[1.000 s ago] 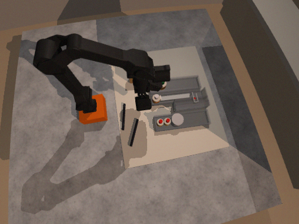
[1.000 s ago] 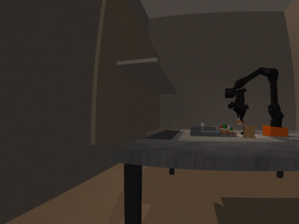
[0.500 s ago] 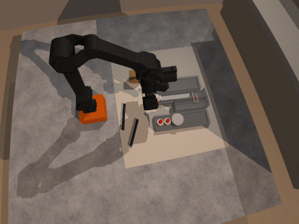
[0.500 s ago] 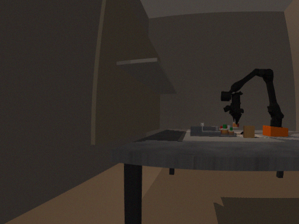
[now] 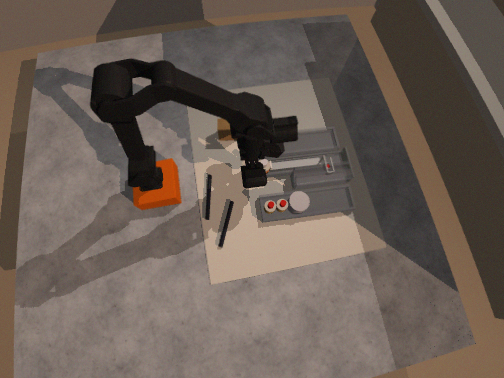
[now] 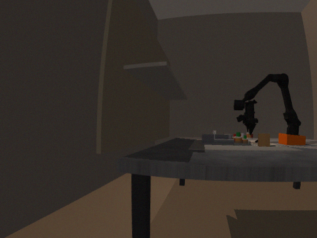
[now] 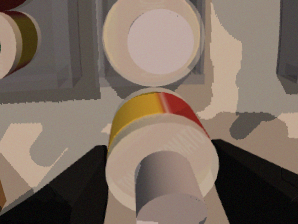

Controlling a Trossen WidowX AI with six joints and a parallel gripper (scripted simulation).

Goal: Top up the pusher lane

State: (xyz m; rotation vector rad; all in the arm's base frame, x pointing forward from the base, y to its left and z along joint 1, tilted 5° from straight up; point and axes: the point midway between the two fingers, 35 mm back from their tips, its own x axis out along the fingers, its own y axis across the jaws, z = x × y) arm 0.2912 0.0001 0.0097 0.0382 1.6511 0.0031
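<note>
My gripper tip is now 19 cm short of the grey lane rack, 4 cm above it and 3 cm to the left of it. From my gripper tip the other things lie so: pale pusher plate: 15 cm ahead, 3 cm to the right, 1 cm below; brown box: 14 cm to the left, 5 cm behind, 2 cm below; grey disc: 13 cm to the right, 13 cm ahead, 3 cm below.
</note>
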